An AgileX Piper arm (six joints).
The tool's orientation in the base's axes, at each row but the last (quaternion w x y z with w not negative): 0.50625, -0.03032, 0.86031, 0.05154; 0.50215, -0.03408, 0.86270, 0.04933; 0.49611, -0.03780, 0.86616, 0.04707; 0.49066, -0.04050, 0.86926, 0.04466
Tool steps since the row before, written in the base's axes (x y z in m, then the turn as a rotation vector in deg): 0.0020, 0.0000, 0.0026, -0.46, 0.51, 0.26; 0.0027, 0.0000, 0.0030, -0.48, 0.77, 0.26; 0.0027, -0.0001, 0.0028, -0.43, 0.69, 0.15; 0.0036, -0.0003, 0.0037, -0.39, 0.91, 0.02
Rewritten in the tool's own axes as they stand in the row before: -0.0032, -0.0001, 0.0005, 0.00, 0.57, -0.46; -0.0039, -0.0001, 0.0009, 0.00, 0.83, -0.45; -0.0038, -0.0003, 0.0009, 0.07, 0.74, -0.36; -0.0050, -0.0006, 0.0011, 0.16, 0.95, -0.23
